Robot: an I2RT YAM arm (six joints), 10 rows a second.
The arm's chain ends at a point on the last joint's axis. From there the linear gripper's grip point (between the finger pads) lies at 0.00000 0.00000 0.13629 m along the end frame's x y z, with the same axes.
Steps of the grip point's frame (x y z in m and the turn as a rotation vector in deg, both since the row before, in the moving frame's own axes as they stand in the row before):
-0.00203, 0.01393, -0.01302, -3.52, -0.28, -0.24
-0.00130, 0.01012, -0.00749, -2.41, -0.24, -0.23
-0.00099, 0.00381, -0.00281, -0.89, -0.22, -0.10
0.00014, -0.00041, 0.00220, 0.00, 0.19, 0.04
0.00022, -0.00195, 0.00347, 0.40, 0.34, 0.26
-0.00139, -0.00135, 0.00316, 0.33, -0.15, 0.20
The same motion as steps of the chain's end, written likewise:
-0.00138, 0.00556, -0.01276, -3.52, -0.28, -0.24
-0.00074, 0.00439, -0.00737, -2.41, -0.24, -0.23
-0.00047, 0.00169, -0.00279, -0.89, -0.22, -0.10
-0.00031, -0.00041, 0.00220, 0.00, 0.19, 0.04
-0.00059, -0.00100, 0.00348, 0.40, 0.34, 0.26
-0.00103, -0.00056, 0.00316, 0.33, -0.15, 0.20

